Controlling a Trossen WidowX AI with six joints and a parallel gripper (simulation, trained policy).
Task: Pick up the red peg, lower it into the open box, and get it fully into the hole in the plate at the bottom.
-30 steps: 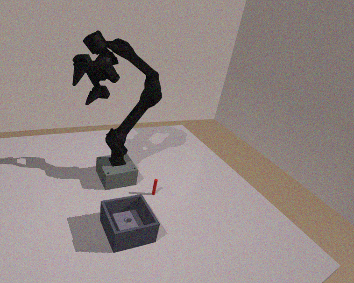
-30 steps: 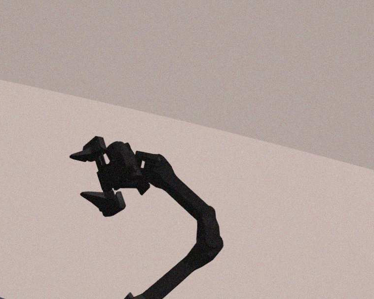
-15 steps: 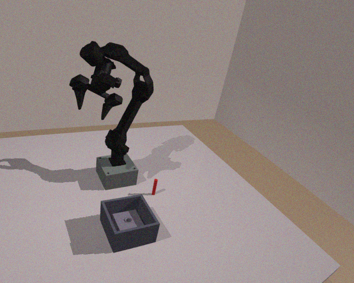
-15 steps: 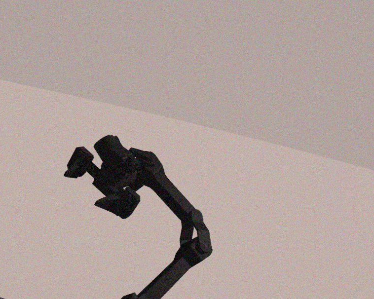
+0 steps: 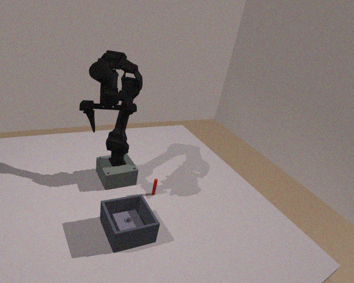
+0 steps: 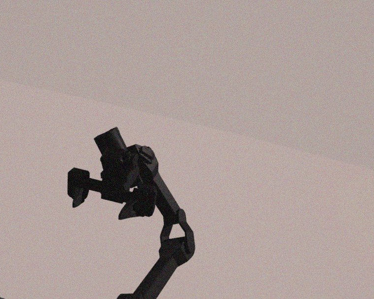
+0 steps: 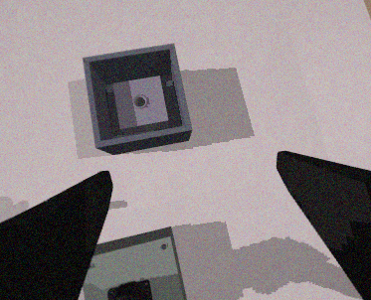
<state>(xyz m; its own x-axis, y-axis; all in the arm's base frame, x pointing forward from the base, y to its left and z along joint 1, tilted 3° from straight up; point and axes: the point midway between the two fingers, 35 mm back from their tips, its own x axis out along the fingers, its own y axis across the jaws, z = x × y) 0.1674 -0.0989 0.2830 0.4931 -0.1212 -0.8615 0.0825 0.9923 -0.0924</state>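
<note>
My gripper tip is now 20 mm past the red peg, 230 mm to the right of it and 290 mm above it. Round my gripper tip: grey box: 150 mm ahead, 50 mm to the left, 300 mm below; pale plate: 150 mm ahead, 50 mm to the left, 290 mm below.
</note>
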